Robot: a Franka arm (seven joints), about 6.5 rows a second.
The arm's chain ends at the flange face. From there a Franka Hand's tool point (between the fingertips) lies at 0.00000 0.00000 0.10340 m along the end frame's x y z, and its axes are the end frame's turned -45 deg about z.
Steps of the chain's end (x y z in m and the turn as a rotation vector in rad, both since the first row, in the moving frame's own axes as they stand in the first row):
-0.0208 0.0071 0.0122 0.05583 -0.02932 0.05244
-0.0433 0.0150 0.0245 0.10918 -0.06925 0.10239
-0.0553 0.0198 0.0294 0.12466 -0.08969 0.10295
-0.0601 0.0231 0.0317 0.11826 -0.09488 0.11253
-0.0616 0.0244 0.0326 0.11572 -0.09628 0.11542
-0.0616 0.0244 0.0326 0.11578 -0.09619 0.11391
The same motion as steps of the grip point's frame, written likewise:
-0.0176 -0.0159 0.0120 0.06021 0.01875 0.05244
-0.0377 -0.0328 0.0236 0.12617 0.02823 0.10239
-0.0498 -0.0406 0.0282 0.15157 0.02473 0.10295
-0.0563 -0.0416 0.0305 0.15071 0.01653 0.11253
-0.0585 -0.0416 0.0314 0.14991 0.01375 0.11542
-0.0585 -0.0416 0.0314 0.14989 0.01385 0.11391

